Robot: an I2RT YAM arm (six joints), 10 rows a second.
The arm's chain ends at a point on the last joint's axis. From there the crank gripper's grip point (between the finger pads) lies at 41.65 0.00 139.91 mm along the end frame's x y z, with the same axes.
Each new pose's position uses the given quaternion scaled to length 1; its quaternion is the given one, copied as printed.
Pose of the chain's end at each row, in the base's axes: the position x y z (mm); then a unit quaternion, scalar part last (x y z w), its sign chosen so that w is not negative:
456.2, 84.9, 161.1, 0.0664, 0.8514, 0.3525, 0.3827
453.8, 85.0, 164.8, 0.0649, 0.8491, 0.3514, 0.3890
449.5, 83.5, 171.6, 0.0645, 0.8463, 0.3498, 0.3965
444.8, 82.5, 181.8, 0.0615, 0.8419, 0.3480, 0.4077
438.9, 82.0, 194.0, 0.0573, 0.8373, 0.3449, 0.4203
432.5, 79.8, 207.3, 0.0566, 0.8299, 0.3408, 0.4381
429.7, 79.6, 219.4, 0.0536, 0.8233, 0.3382, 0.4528
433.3, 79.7, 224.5, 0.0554, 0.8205, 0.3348, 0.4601
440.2, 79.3, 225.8, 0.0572, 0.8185, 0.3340, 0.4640
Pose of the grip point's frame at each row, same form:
524.8, 177.7, 71.7, 0.0664, 0.8514, 0.3525, 0.3827
523.9, 177.4, 76.2, 0.0649, 0.8491, 0.3514, 0.3890
521.5, 175.3, 83.8, 0.0645, 0.8463, 0.3498, 0.3965
519.4, 173.6, 95.5, 0.0615, 0.8419, 0.3480, 0.4077
516.2, 172.1, 109.1, 0.0573, 0.8373, 0.3449, 0.4203
514.2, 168.4, 124.9, 0.0566, 0.8299, 0.3408, 0.4381
514.7, 167.1, 139.3, 0.0536, 0.8233, 0.3382, 0.4528
520.4, 166.0, 145.3, 0.0554, 0.8205, 0.3348, 0.4601
528.4, 165.2, 147.3, 0.0572, 0.8185, 0.3340, 0.4640

